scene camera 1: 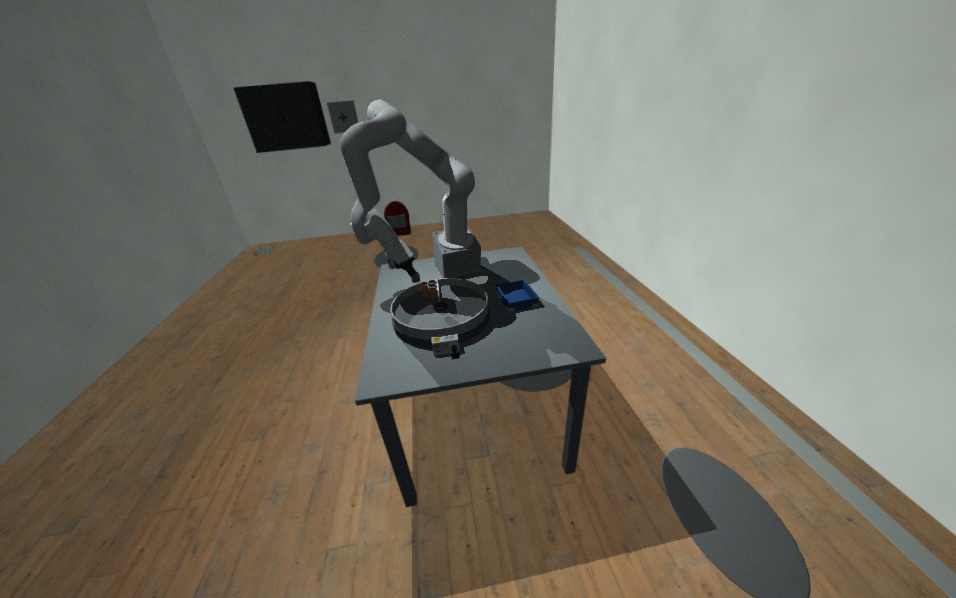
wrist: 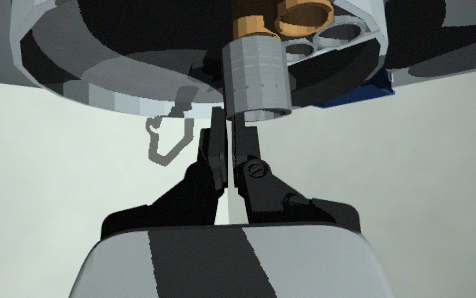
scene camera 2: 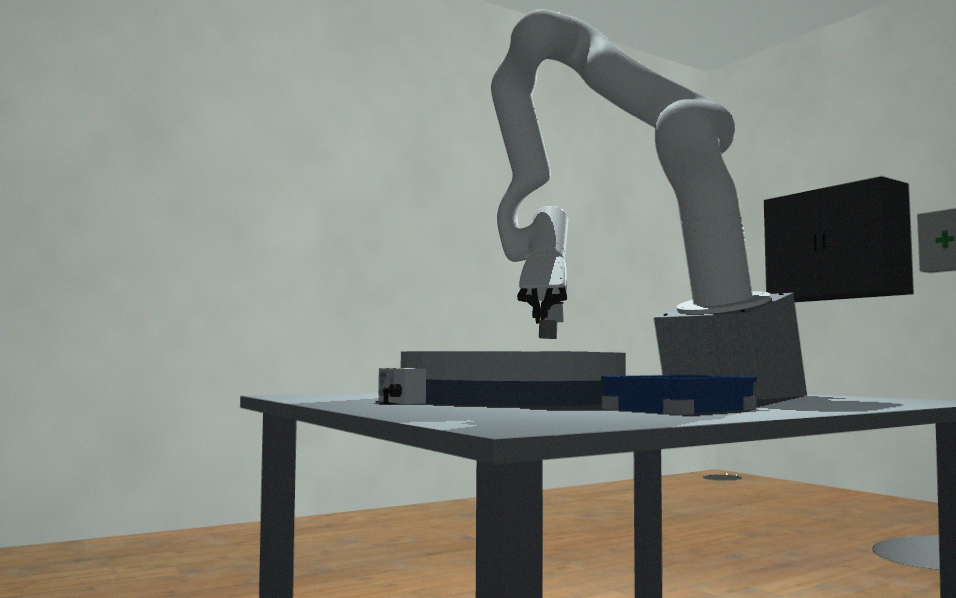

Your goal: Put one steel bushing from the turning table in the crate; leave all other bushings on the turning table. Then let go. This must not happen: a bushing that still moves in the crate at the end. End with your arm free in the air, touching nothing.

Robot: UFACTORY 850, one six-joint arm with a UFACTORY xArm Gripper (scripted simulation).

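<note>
The gripper [scene camera 2: 539, 319] can be seen in scene camera 1 [scene camera 1: 413, 275] and in the wrist view [wrist: 229, 124] as well. With it in the scene are a blue crate [wrist: 366, 91], a steel bushing [wrist: 255, 80], another steel bushing [wrist: 304, 47] and a further steel bushing [wrist: 342, 34].
</note>
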